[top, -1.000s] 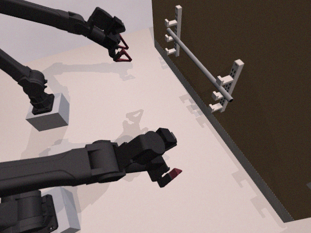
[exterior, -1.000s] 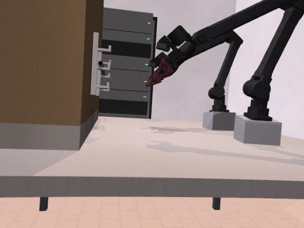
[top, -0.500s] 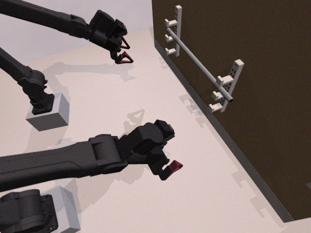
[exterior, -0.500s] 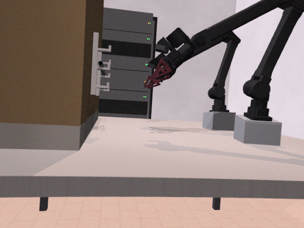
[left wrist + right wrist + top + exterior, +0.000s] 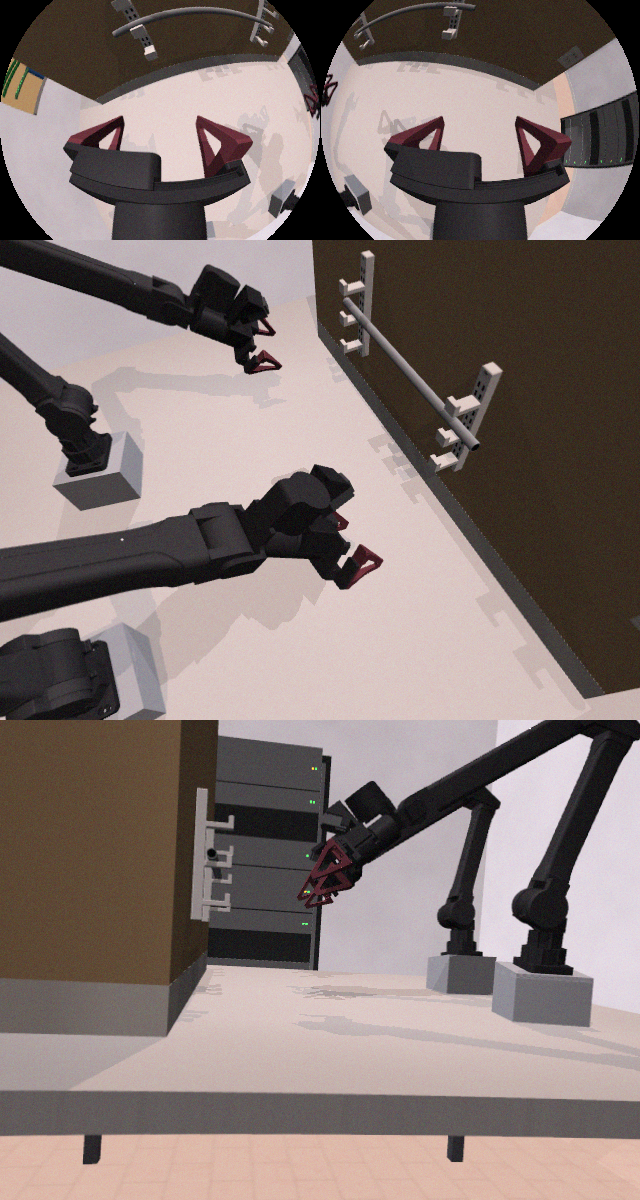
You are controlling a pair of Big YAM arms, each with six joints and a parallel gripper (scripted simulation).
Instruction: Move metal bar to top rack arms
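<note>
My right hand is 22 cm short of the grey metal bar, 33 cm to the right of it and 4 cm below it. From my right hand the other things lie so: brown wall: 41 cm ahead, 30 cm to the left, 21 cm above.
My left gripper is now 220 mm short of the grey metal bar, 190 mm to the left of it and 40 mm below it. The rest, counted from my left hand: brown wall (410 mm ahead, 220 mm to the right, 200 mm above).
</note>
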